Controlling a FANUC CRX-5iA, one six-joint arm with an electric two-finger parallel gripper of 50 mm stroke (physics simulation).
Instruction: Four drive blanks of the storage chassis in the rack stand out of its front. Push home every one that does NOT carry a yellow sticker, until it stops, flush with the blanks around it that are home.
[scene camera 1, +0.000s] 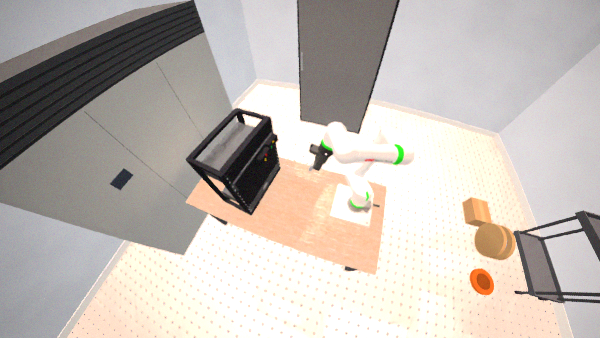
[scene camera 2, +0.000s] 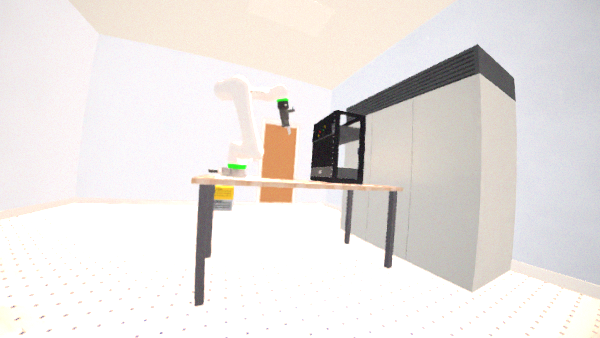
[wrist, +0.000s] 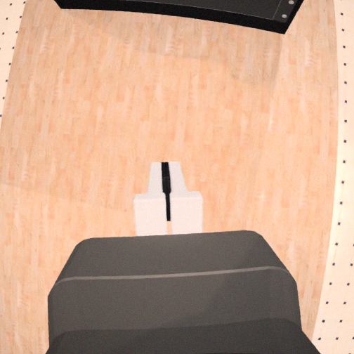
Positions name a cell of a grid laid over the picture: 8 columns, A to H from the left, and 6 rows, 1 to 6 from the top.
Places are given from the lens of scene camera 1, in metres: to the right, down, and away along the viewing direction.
black rack (scene camera 1: D3): -0.36, -0.04, 0.91
